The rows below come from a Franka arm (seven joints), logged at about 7 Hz.
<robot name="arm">
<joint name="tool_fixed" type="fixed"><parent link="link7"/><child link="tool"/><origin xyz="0 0 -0.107" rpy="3.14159 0 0"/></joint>
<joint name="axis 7" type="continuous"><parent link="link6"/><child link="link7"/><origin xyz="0.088 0 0" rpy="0 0 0"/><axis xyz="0 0 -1"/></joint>
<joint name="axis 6" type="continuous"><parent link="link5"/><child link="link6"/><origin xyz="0 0 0" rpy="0 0 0"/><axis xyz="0 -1 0"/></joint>
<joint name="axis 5" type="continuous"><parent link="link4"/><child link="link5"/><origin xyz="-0.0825 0 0.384" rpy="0 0 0"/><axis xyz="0 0 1"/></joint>
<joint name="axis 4" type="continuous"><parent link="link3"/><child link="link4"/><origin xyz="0.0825 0 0" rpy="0 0 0"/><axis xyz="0 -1 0"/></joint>
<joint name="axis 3" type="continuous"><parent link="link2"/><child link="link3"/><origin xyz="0 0 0.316" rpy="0 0 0"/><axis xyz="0 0 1"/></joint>
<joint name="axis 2" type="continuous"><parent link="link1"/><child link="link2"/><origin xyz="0 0 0" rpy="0 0 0"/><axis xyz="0 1 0"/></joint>
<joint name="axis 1" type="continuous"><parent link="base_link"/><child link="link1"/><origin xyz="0 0 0.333" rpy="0 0 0"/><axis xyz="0 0 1"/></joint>
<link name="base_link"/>
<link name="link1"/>
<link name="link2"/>
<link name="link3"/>
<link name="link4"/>
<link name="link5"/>
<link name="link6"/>
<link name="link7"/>
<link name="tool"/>
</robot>
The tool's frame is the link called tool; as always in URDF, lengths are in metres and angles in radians. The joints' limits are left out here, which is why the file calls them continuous.
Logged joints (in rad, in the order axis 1, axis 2, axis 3, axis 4, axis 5, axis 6, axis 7), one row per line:
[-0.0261 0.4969 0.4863 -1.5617 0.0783 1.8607 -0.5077]
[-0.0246 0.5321 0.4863 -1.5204 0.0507 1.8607 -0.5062]
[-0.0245 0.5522 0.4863 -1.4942 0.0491 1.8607 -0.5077]
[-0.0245 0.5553 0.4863 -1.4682 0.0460 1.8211 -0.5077]
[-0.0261 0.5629 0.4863 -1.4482 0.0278 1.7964 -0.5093]
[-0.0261 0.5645 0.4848 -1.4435 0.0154 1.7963 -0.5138]
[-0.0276 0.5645 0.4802 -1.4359 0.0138 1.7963 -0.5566]
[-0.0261 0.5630 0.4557 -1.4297 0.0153 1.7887 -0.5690]
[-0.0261 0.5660 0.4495 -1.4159 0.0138 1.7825 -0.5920]
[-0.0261 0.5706 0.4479 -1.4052 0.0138 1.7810 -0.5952]
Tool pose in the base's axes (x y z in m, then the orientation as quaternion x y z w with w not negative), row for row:
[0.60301 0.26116 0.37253 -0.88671 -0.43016 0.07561 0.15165]
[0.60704 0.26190 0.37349 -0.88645 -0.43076 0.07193 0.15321]
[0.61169 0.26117 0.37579 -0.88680 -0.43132 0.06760 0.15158]
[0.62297 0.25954 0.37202 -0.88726 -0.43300 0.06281 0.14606]
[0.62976 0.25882 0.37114 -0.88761 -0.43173 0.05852 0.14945]
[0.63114 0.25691 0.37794 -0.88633 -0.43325 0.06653 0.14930]
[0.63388 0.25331 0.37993 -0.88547 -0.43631 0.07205 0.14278]
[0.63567 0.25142 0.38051 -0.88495 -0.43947 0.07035 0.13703]
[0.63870 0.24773 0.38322 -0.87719 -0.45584 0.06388 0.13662]
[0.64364 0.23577 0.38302 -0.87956 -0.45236 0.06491 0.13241]
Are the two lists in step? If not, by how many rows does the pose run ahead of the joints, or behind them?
The pose runs 2 rows behind the joints: the pose in row i belongs to the joints in row i - 2.
